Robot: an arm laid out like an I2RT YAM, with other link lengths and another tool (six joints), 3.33 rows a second.
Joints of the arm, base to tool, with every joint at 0 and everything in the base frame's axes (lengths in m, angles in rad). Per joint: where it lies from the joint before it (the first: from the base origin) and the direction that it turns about. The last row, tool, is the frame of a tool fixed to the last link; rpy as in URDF.
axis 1: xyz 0 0 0.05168 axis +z
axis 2: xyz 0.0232 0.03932 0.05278 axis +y
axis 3: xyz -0.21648 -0.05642 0 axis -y
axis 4: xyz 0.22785 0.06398 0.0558 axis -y
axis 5: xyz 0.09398 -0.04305 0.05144 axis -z
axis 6: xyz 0.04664 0 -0.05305 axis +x
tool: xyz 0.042 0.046 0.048 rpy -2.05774 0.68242 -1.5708
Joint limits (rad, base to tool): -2.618..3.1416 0..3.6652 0..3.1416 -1.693..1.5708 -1.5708..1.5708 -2.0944..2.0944
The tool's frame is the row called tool.
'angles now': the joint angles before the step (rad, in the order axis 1, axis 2, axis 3, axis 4, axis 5, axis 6). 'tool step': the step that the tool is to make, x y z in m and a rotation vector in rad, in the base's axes. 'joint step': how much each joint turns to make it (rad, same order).
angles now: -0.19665, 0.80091, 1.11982, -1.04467, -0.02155, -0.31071
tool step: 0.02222, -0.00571, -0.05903, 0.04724, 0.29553, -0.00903
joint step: 0.00001, 0.21325, -0.00114, -0.08469, 0.01450, -0.00037
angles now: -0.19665, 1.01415, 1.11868, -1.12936, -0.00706, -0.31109
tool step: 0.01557, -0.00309, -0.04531, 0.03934, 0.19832, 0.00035
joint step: 0.00000, 0.18463, -0.00002, -0.01755, 0.00000, -0.00039
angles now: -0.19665, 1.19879, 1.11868, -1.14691, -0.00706, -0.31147
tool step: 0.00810, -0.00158, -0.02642, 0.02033, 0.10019, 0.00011
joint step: 0.00000, 0.10946, -0.00001, 0.00724, -0.00038, 0.00000
